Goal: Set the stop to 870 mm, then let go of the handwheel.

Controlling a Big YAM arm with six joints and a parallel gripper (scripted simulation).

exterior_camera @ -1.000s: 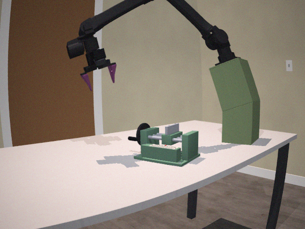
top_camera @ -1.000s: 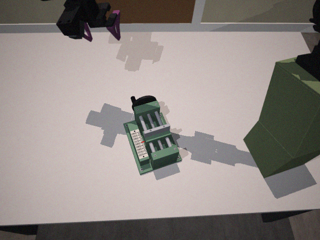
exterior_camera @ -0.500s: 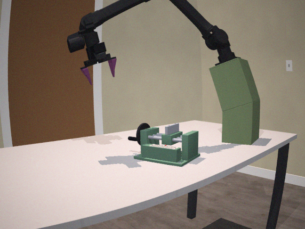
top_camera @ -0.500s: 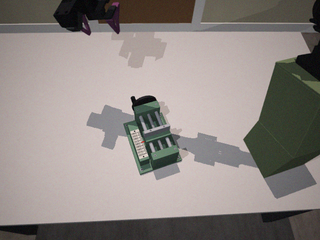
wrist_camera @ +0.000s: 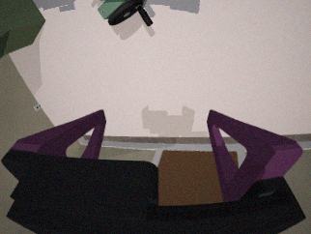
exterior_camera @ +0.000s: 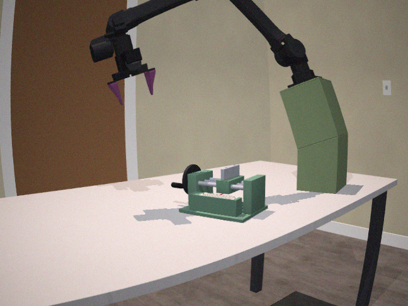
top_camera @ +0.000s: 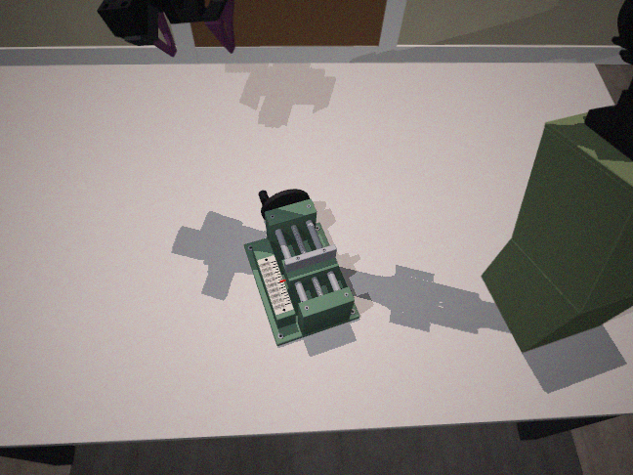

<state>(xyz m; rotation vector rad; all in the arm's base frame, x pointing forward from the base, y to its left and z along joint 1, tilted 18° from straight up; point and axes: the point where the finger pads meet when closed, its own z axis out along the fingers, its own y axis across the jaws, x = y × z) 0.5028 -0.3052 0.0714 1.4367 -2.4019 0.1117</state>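
The black handwheel handle lies 6 cm behind my hand, 11 cm to the left of it and 26 cm below it. Round my hand: grey stop carriage 10 cm behind, 26 cm to the left, 23 cm below; then black handwheel 7 cm behind, 12 cm to the left, 26 cm below.
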